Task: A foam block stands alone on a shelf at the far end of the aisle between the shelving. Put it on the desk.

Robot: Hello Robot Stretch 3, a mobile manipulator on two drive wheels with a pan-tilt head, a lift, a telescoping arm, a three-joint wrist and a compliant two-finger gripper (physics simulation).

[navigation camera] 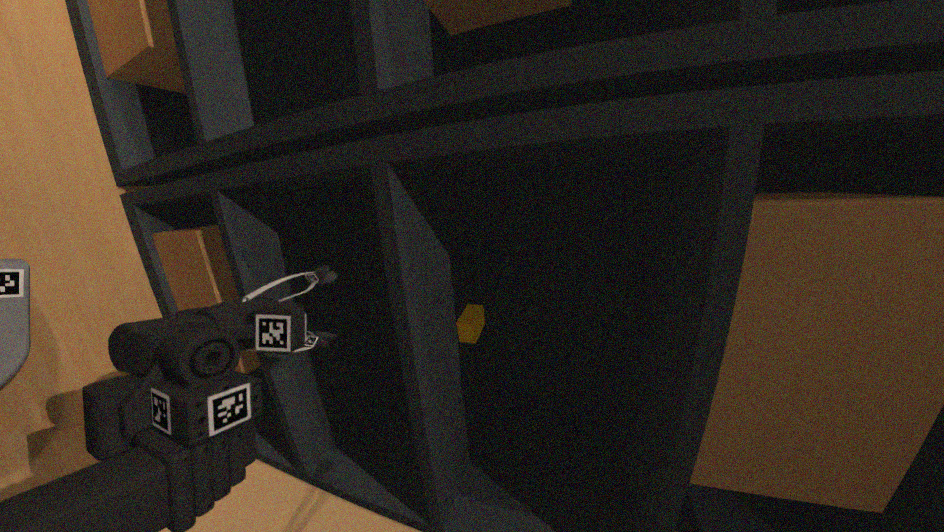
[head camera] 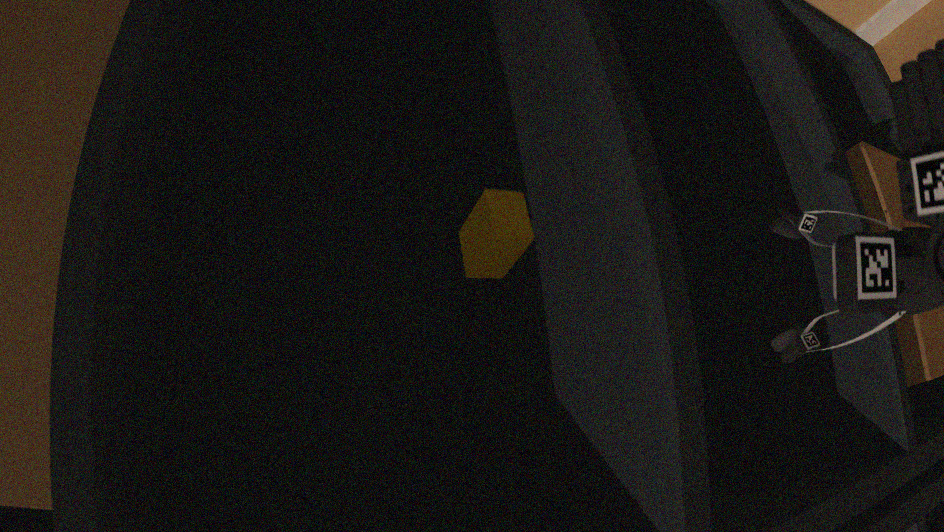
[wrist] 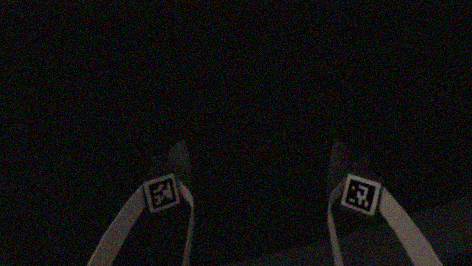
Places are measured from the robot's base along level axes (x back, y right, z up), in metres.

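Pixels of known places: gripper, fingertip midpoint: (navigation camera: 332, 305) (head camera: 777, 285) (wrist: 258, 159).
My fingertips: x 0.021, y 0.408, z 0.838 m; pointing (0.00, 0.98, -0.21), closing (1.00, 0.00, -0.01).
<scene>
Ahead of a thing's pixels: the offset from my fingertips to its top centre. Level surfaces: height alone.
The foam block @[dz +0.198, dx +0.071, dy +0.295 m] (head camera: 495, 234) (navigation camera: 471, 323) is yellow and sits in a dark shelf compartment, against the shelf board @[dz +0.153 m] (head camera: 601, 264) (navigation camera: 423, 297). The pictures are turned sideways, so the boards look upright. My gripper (head camera: 786, 285) (navigation camera: 325, 306) (wrist: 258, 159) is open, its fingertips wide apart with no object visible between them. It is in front of the neighbouring opening, on the other side of that board from the block, and apart from the block. The wrist view is very dark and the block does not show there. The desk does not show in these views.
A large brown box @[dz +0.880, dx +0.015, dy +0.195 m] (head camera: 39, 198) (navigation camera: 819, 343) fills the opening on the block's other side. A smaller box @[dz -0.491, dx +0.018, dy +0.195 m] (head camera: 879, 178) (navigation camera: 188, 261) is behind my wrist. More boxes (navigation camera: 135, 39) (navigation camera: 495, 9) stand in the adjoining shelving. Shelf boards and posts surround the gripper closely.
</scene>
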